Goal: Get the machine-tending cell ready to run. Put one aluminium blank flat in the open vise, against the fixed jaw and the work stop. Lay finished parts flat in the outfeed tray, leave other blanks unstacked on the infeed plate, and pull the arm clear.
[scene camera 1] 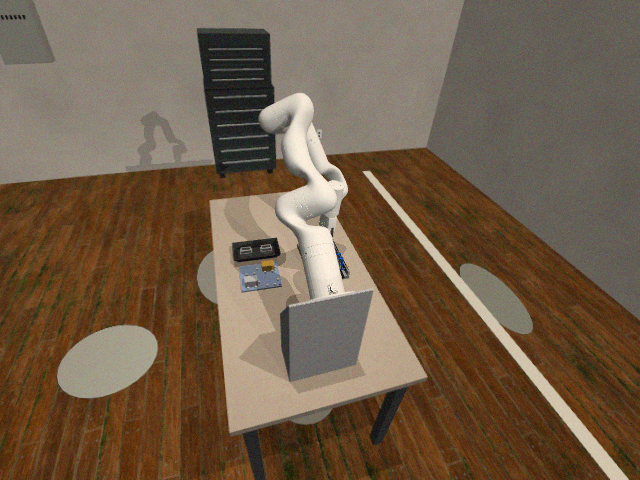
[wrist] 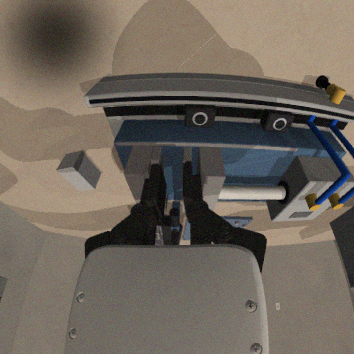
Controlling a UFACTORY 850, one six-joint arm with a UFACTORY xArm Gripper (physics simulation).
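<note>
The vise has a blue body; the arm partly hides it in the scene view. Its two grey jaws stand apart. My gripper is partly open and empty between them, a black finger close to each jaw. No blank shows between the fingers; the jaw floor is partly hidden. On the blue infeed plate sit a grey block and an orange-yellow block. The black outfeed tray holds two light outlined shapes, too small to identify surely.
A grey block is left of the vise in the wrist view. A rail with round black fittings runs behind the jaws. Blue hoses and a grey rod housing are at the right. A grey upright panel stands near the table's front.
</note>
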